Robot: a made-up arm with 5 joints.
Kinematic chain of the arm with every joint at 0, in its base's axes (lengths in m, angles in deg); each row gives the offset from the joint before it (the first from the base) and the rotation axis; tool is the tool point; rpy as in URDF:
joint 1: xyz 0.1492 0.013 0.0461 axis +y
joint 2: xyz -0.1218 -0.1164 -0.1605 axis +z
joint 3: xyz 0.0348 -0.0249 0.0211 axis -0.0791 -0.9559 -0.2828
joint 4: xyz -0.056 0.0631 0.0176 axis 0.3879 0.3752 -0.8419
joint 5: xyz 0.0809 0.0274 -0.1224 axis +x
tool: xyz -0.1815 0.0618 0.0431 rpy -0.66 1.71 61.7
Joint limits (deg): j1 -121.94..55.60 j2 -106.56..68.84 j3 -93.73..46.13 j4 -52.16..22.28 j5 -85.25..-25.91
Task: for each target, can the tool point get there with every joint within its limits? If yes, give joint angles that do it. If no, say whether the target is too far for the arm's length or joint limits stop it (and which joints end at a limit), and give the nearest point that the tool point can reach.
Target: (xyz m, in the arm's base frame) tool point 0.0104 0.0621 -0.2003
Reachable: yes | joints -16.67 -65.23 -39.62 -40.54 -66.23
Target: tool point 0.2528 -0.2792 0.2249
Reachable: no: joint limits stop it (at a limit: joint 1, joint 2, joint 3, joint 4, joint 5) | nearest point 0.3486 -0.1907 0.2332 | short by 0.131 m
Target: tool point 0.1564 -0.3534 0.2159
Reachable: no: joint limits stop it (at a limit: joint 1, joint 2, joint 3, joint 5) | nearest point 0.0908 -0.2556 0.1836 | short by 0.122 m
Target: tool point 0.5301 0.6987 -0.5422
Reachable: no: too far | nearest point 0.3460 0.0837 -0.2578 | short by 0.702 m
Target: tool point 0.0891 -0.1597 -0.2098
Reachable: yes | joints -81.85 36.82 -80.27 -7.17 -43.84
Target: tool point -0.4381 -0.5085 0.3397
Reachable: no: too far | nearest point -0.1873 -0.2319 0.1847 | short by 0.404 m
